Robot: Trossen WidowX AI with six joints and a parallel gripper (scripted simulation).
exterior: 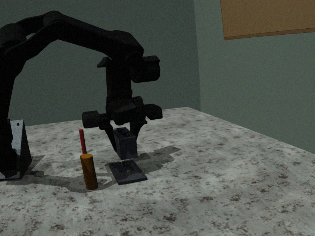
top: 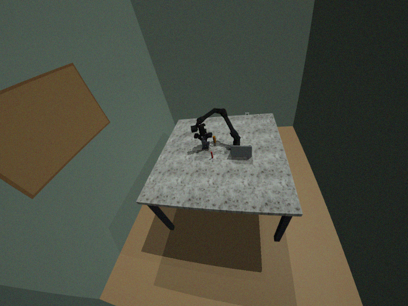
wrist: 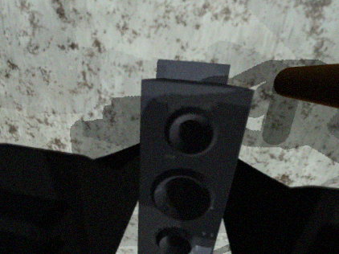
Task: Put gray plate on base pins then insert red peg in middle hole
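Now: the red peg 110 mm behind my gripper tip, 180 mm to the left of it and 20 mm below it. From my gripper tip the other things lie so: orange cylinder: 100 mm behind, 60 mm to the right, 20 mm below; then gray plate: 30 mm above.
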